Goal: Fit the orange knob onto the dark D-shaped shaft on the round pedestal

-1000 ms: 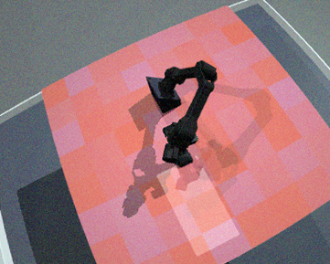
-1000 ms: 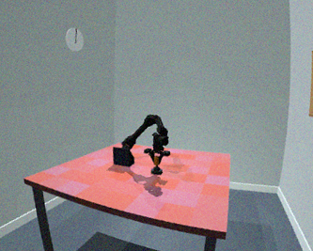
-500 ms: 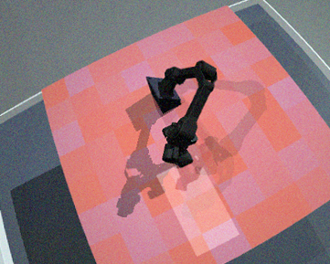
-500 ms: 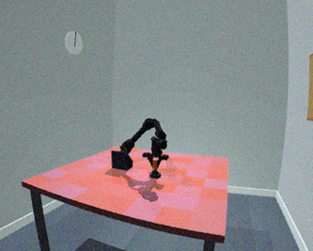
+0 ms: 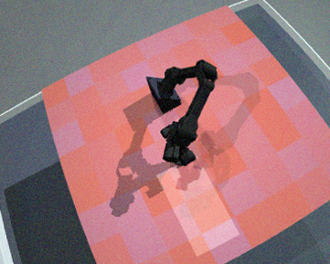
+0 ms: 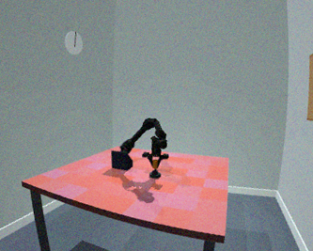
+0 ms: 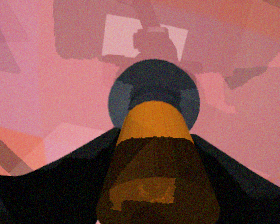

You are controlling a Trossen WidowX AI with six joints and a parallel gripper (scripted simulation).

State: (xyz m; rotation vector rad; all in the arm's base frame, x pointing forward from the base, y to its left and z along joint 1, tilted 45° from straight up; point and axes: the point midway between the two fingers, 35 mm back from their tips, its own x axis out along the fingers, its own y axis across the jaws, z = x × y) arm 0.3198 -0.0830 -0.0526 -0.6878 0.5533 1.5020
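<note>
Right now the orange knob is 20 mm above my gripper tip. Round my gripper tip: round dark pedestal 40 mm below.
</note>
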